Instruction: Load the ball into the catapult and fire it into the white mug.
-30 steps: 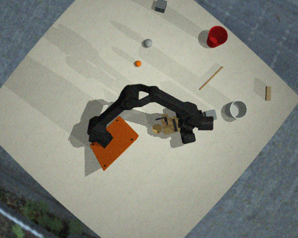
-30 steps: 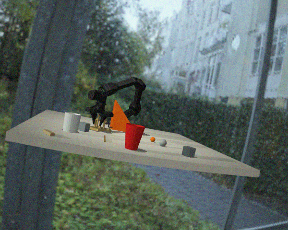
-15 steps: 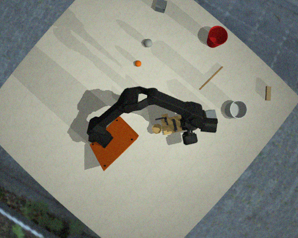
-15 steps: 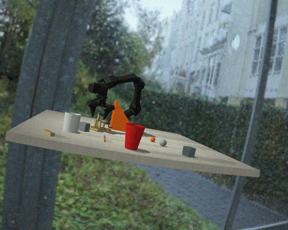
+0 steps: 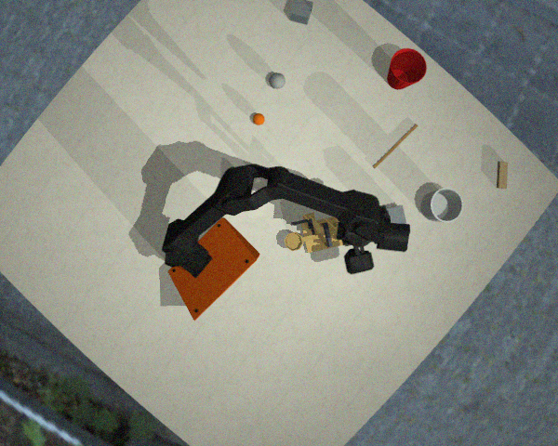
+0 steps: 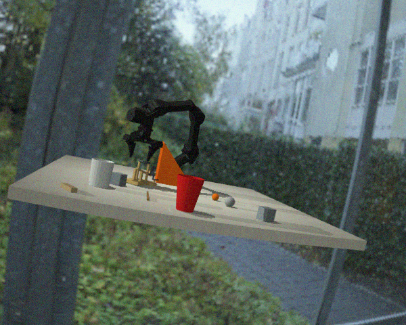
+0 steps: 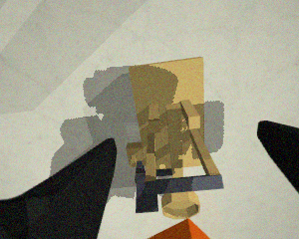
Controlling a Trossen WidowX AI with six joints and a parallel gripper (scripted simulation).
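Now: the orange ball 90 mm ahead of my gripper tip, 360 mm to the left of it and 100 mm below it. Round my gripper tip: wooden catapult: 50 mm behind, 60 mm to the left, 60 mm below; white mug: 220 mm ahead, 160 mm to the right, 90 mm below; thin wooden stick: 280 mm ahead, 30 mm to the left, 110 mm below.
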